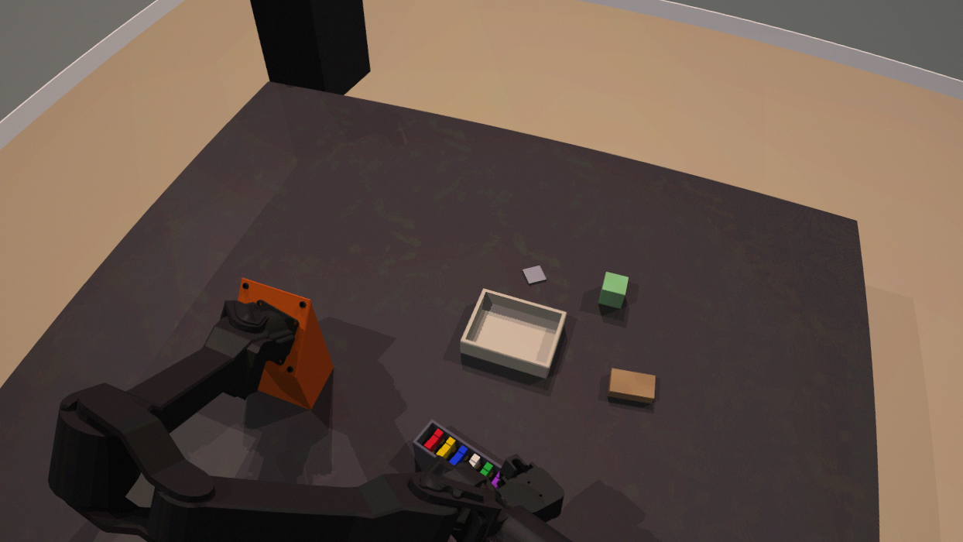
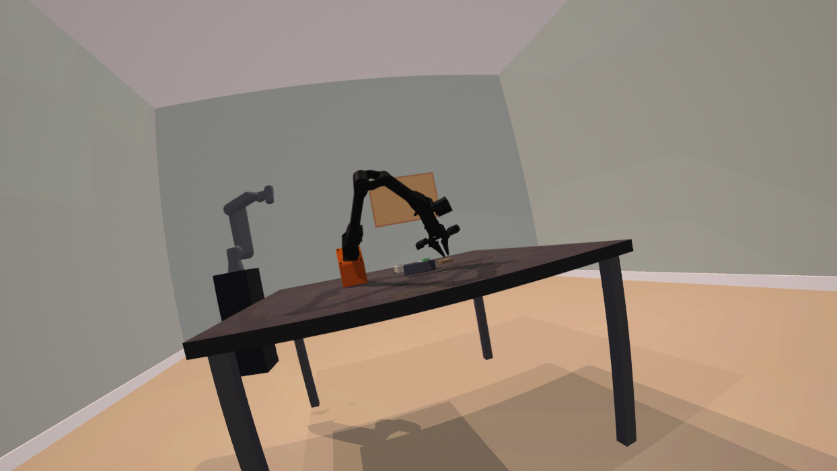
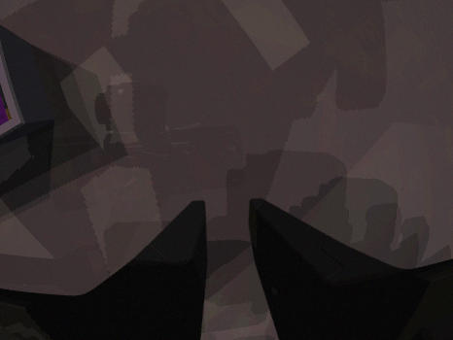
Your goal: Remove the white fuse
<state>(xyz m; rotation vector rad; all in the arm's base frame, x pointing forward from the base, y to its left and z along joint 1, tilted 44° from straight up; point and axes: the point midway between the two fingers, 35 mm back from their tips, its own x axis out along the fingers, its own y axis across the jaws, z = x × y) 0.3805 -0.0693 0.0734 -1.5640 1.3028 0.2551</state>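
Now: gripper tip 10 cm past the white fuse, 9 cm to the right of it and 2 cm above it. From my gripper tip the other things lie so: blue fuse (12 cm behind, 9 cm to the left, 2 cm below); purple fuse (6 cm behind, 9 cm to the left, 2 cm below); green fuse (8 cm behind, 9 cm to the left, 2 cm below).
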